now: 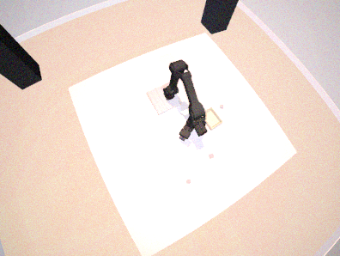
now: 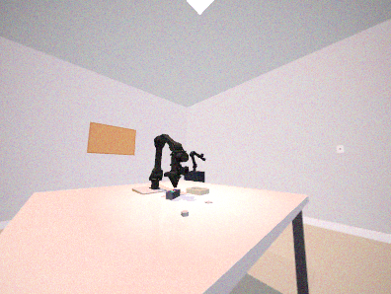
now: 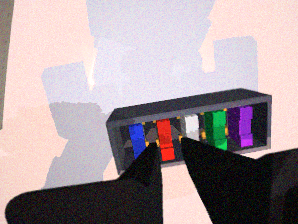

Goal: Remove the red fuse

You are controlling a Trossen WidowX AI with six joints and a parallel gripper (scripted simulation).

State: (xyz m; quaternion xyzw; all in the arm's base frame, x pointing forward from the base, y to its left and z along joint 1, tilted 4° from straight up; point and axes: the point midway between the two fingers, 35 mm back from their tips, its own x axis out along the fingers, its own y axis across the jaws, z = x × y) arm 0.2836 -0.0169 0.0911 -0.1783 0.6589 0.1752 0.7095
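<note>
The red fuse is 3 cm below my gripper tip. Also, from my gripper tip: green fuse 2 cm ahead, 3 cm to the right, 3 cm below; then white fuse 1 cm ahead, 2 cm to the right, 3 cm below; then blue fuse 1 cm behind, 2 cm to the left, 3 cm below.
</note>
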